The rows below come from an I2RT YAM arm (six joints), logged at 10 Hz.
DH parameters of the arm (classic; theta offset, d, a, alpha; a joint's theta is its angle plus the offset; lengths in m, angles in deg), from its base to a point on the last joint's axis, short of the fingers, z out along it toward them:
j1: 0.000 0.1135 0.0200 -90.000
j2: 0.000 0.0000 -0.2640 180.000
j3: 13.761 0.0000 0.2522 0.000
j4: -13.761 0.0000 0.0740 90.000
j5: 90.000 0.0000 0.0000 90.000
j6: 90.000 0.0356 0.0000 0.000
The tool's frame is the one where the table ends.
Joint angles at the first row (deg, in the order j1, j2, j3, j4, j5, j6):
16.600 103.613 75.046 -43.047 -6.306 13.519
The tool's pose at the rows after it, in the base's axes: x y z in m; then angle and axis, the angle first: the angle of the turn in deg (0 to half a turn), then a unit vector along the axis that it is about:
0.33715 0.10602 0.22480 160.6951 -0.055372 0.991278 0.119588
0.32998 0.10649 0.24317 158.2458 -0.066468 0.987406 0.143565
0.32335 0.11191 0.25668 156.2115 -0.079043 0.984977 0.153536
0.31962 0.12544 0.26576 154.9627 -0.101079 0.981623 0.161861
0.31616 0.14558 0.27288 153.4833 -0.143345 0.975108 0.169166
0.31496 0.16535 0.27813 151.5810 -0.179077 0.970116 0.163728
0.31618 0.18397 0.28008 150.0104 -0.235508 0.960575 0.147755
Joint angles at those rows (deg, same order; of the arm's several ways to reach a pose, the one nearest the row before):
16.600 99.723 75.046 -43.178 -8.535 11.879
16.798 96.596 75.089 -43.266 -10.655 11.487
17.955 94.455 75.352 -43.288 -10.984 11.485
20.294 93.974 76.555 -43.289 -11.005 11.420
23.617 94.279 78.106 -42.698 -10.896 9.934
26.785 95.285 80.028 -41.866 -9.169 8.578
29.475 97.187 82.432 -41.582 -7.398 4.165

